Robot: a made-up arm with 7 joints. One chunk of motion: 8 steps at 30 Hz.
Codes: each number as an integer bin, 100 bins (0 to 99) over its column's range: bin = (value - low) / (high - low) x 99, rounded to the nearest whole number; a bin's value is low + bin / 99 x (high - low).
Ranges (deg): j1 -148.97..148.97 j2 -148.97..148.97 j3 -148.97..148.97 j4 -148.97..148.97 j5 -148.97..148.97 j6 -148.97..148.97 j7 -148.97..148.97
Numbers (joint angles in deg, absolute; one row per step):
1: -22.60 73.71 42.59 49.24 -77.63 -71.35 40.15
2: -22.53 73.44 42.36 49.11 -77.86 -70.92 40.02
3: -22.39 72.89 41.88 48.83 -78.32 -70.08 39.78
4: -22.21 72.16 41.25 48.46 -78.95 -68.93 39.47
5: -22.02 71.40 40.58 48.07 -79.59 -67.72 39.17
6: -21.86 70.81 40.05 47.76 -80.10 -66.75 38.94
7: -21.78 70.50 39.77 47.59 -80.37 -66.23 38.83
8: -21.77 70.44 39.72 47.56 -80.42 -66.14 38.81
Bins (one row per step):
1: 42 74 64 66 24 26 63
2: 42 74 64 66 24 26 63
3: 42 74 63 66 23 26 63
4: 42 73 63 66 23 27 63
5: 42 73 63 65 23 27 63
6: 42 73 63 65 23 27 62
7: 42 73 63 65 23 27 62
8: 42 73 63 65 23 28 62

